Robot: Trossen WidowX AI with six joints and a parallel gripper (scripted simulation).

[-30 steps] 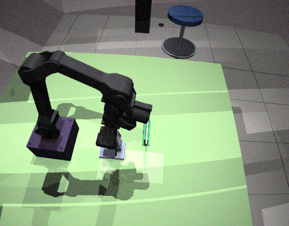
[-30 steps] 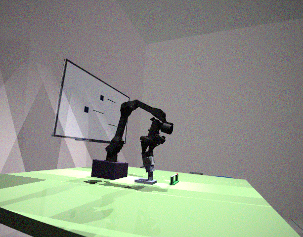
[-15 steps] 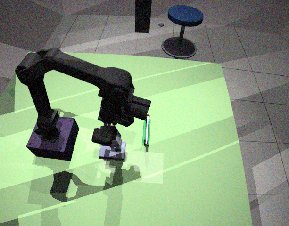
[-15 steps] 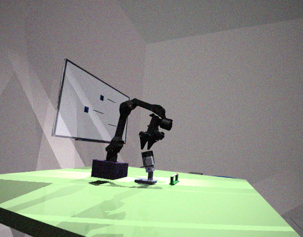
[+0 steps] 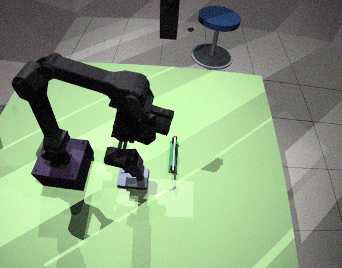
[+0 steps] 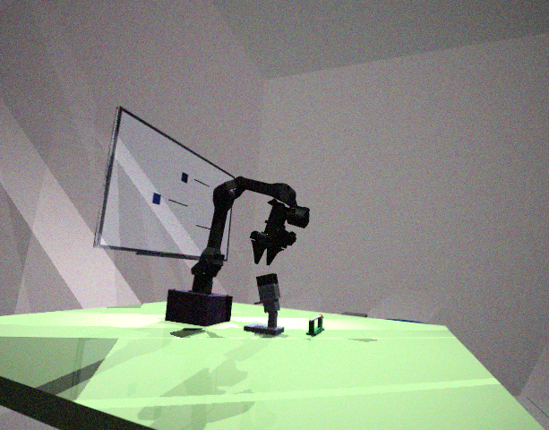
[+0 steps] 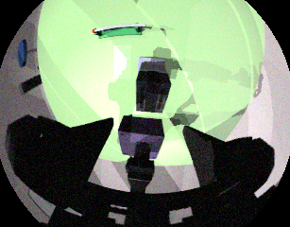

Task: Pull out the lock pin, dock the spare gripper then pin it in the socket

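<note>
The green fixture lies 15 cm ahead of my gripper tip, 13 cm to the left of it and 19 cm below it. Round my gripper tip: spare gripper: 3 cm ahead, 9 cm below; grey mount: 3 cm ahead, 1 cm to the left, 16 cm below.
</note>
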